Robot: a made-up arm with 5 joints.
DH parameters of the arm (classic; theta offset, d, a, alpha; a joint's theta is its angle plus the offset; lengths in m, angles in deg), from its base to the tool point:
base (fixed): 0 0 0.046 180
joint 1: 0 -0.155 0.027 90
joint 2: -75.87 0 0.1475 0
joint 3: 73.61 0 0.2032 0
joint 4: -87.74 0.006 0 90
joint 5: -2.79 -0.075 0 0
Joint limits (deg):
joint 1: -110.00..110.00
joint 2: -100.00..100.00
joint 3: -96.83..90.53
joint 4: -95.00..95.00
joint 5: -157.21..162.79
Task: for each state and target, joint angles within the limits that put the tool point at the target. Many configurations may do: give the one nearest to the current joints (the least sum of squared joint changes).
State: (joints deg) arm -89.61 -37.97 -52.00 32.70 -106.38
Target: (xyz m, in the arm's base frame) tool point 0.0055 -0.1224 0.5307
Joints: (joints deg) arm -74.36 -52.37 -58.70 33.39 -106.38
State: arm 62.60 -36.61 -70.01 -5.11 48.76
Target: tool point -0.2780 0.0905 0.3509
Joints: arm 14.58 -57.88 -96.83 -17.75 48.76
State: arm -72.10 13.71 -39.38 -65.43 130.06
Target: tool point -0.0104 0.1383 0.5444
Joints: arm -109.88 -1.16 -54.83 -47.72 130.06
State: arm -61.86 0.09 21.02 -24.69 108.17
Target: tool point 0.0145 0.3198 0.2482
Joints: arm -94.56 -4.22 23.52 -25.02 108.17
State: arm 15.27 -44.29 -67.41 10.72 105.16
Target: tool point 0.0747 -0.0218 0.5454
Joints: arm 46.80 -41.34 -38.34 28.99 105.16
